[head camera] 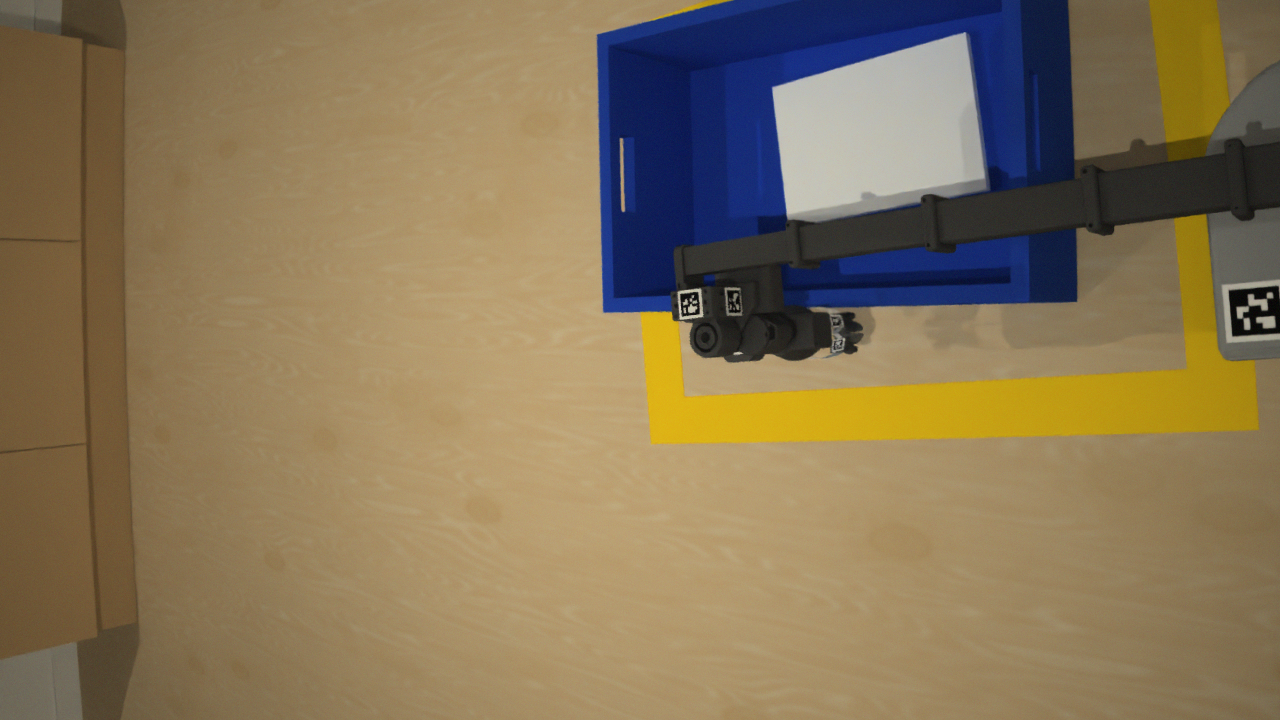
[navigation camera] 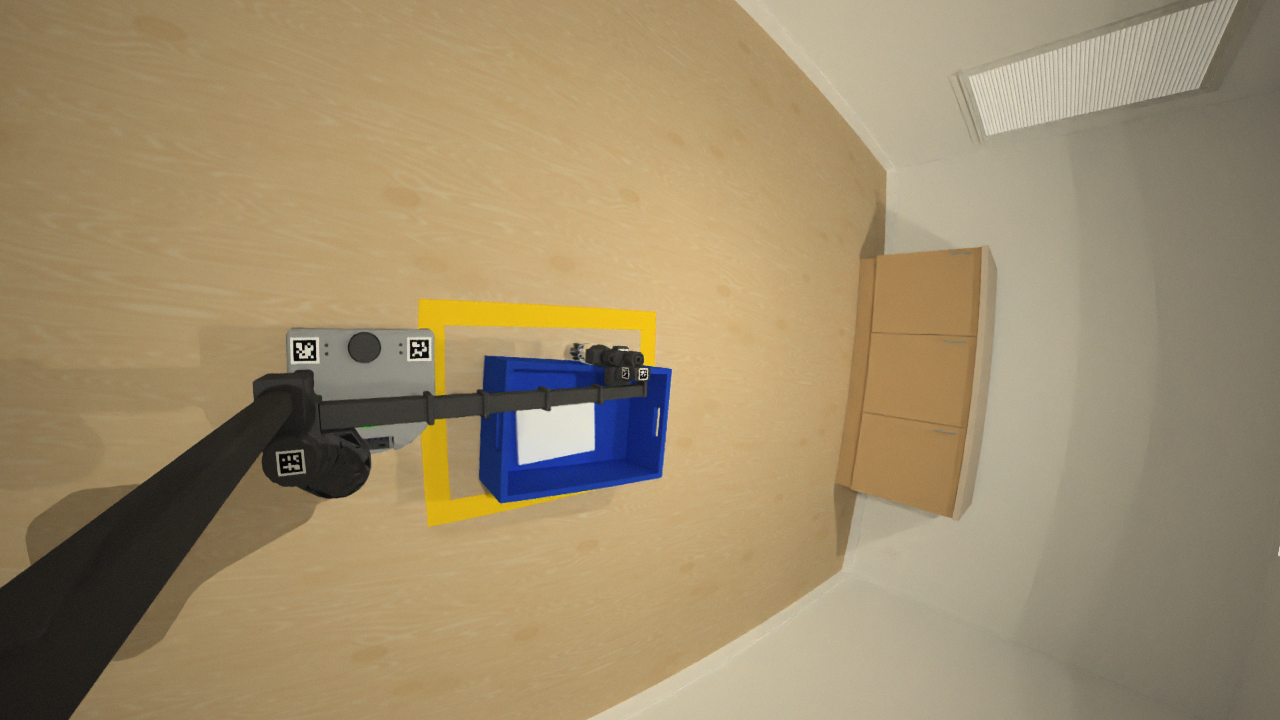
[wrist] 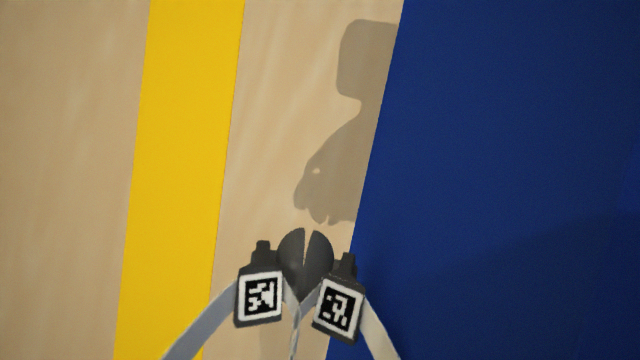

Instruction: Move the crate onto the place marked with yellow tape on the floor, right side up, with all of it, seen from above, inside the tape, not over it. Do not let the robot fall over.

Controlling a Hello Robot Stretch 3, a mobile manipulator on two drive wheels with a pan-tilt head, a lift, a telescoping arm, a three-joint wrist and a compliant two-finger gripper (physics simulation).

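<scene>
The blue crate stands upright on the floor, slightly turned. It holds a white box. In the navigation view its far end covers the far strip of the yellow tape and reaches beyond it; its lower far corner also lies over the lower strip. My gripper is shut and empty, its fingertips together. It is beside the crate's long side, between crate and tape strip, pointing back toward the base. Whether it touches the crate cannot be told.
My extended arm crosses over the crate. My grey base stands by the near tape strip, close to it or at its edge. A wooden cabinet stands against the far wall.
</scene>
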